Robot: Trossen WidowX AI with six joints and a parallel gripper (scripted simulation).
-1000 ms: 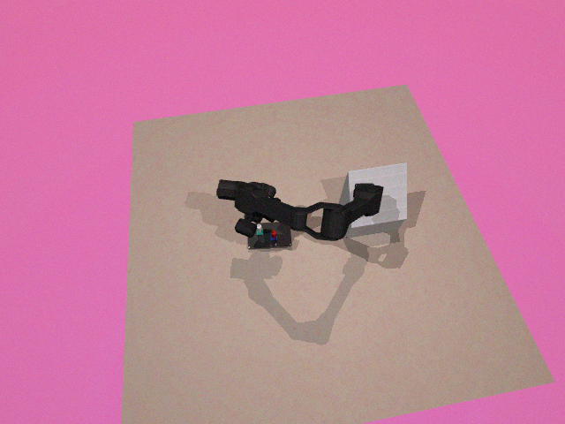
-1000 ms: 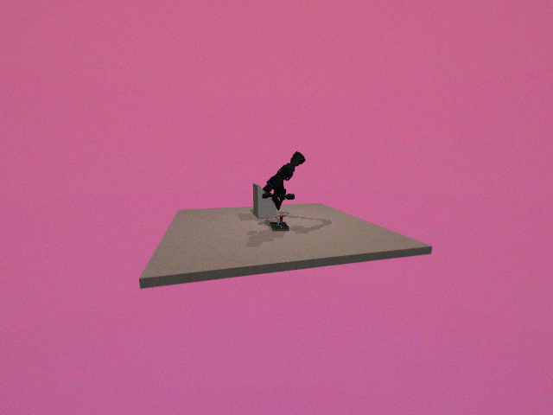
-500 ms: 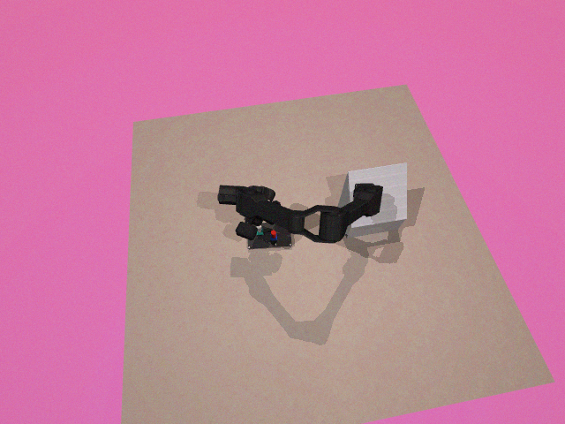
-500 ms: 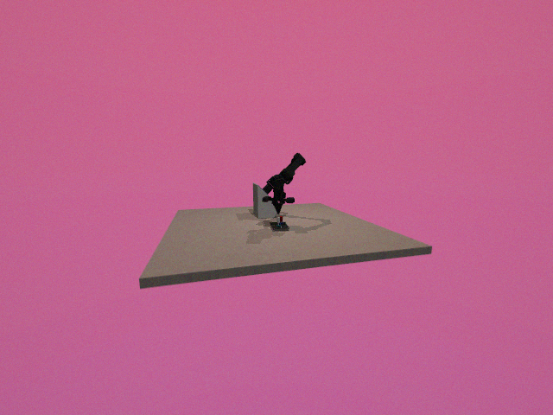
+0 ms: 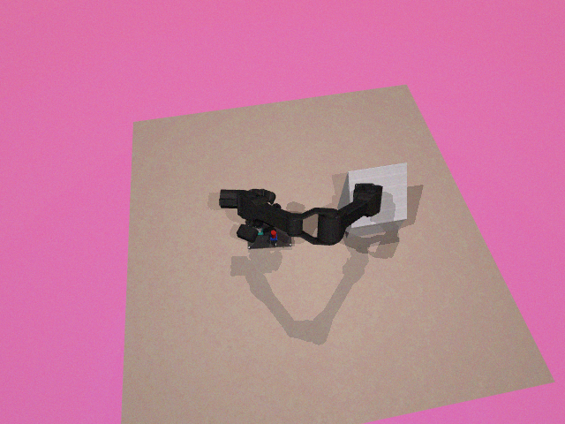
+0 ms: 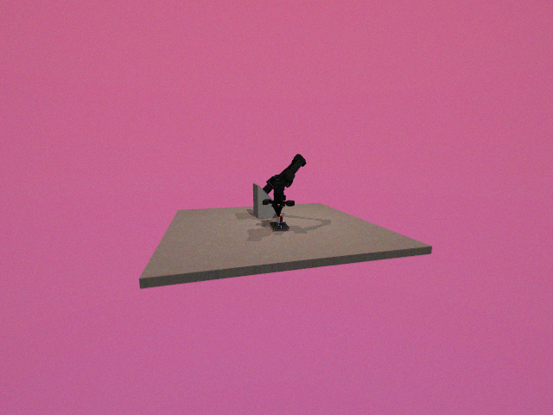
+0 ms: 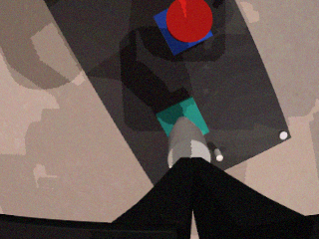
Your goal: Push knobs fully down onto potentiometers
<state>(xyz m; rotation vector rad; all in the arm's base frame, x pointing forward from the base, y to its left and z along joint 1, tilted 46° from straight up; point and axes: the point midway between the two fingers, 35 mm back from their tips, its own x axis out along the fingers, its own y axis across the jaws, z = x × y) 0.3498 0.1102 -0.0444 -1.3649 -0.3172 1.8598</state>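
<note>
Right now the grey knob is 20 mm below my gripper tip. Round my gripper tip: red knob (50 mm behind, 30 mm to the left, 30 mm below).
</note>
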